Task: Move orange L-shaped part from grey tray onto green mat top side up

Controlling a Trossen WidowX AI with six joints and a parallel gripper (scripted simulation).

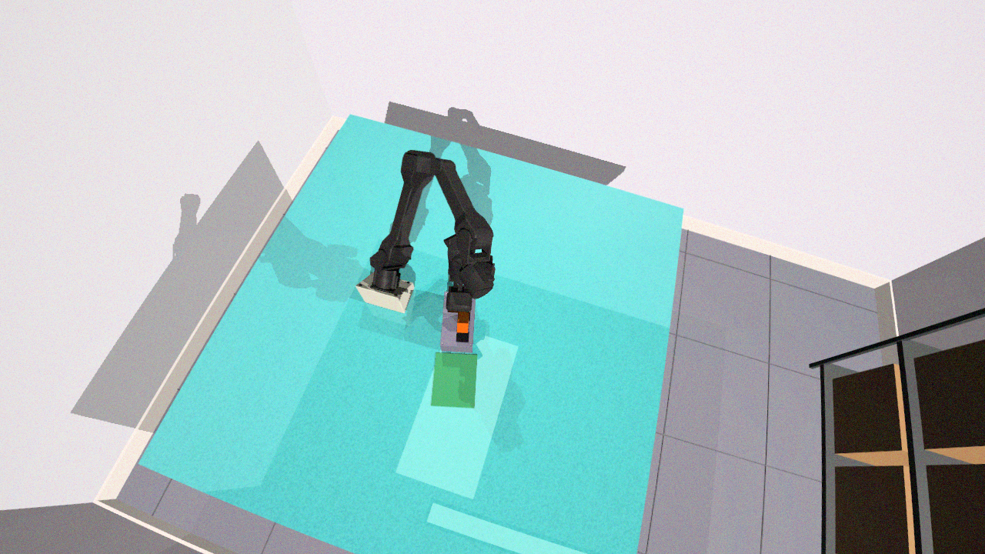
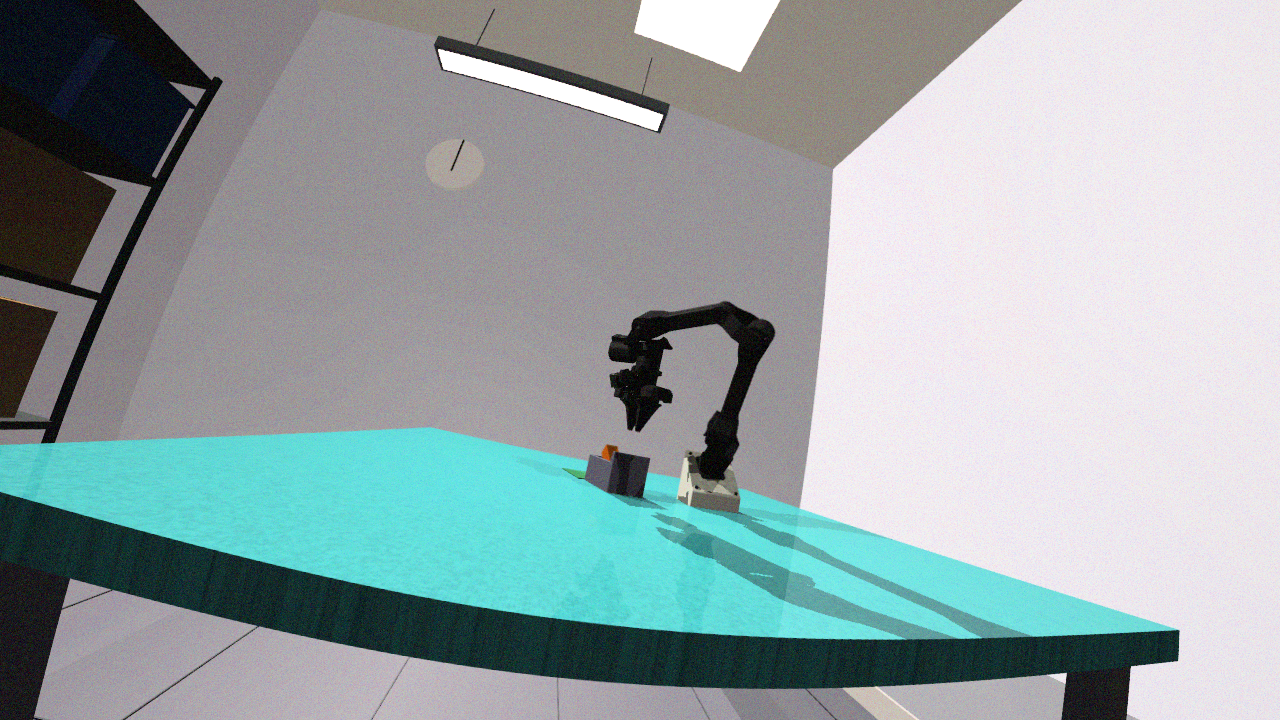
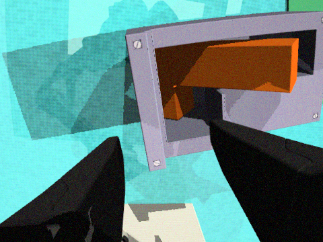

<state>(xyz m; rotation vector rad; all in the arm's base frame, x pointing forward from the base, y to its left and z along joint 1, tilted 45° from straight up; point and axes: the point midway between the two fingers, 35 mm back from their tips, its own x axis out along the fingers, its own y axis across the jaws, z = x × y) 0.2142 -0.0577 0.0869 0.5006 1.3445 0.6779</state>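
Now: the orange L-shaped part 10 cm below my gripper tip and 4 cm to the right of it. The rest, counted from my gripper tip: green mat 22 cm to the right, 16 cm below, 3 cm ahead.
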